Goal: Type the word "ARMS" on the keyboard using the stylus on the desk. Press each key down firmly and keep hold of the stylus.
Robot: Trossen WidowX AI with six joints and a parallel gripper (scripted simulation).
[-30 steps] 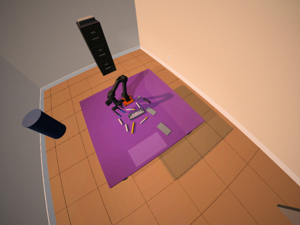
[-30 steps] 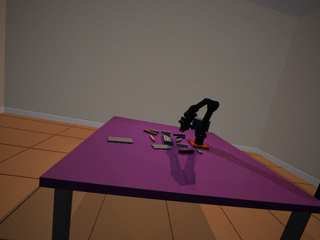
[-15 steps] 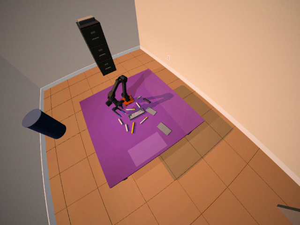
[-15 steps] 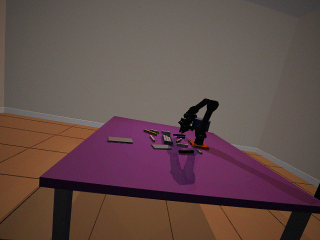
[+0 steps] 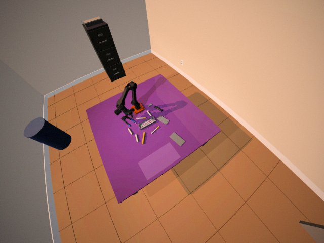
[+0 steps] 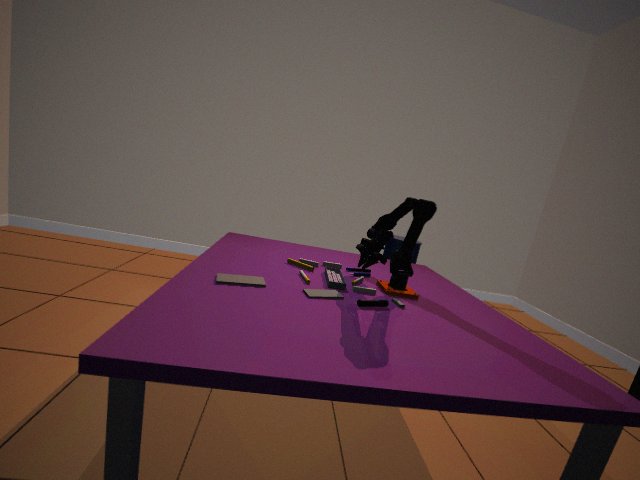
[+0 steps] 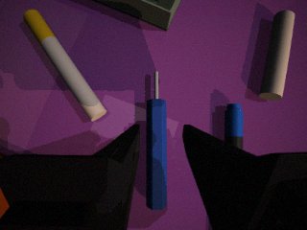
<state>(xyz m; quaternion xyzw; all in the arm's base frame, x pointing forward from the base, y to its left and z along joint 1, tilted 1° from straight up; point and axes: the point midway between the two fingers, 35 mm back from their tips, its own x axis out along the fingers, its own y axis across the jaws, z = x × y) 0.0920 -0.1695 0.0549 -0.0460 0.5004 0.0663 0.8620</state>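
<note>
Right now my gripper tip is 1 cm short of the blue stylus and 3 cm above it. Also, from my gripper tip: black stick 10 cm ahead, 34 cm to the left, 3 cm below; then blue-capped pen 1 cm behind, 7 cm to the right, 3 cm below.
</note>
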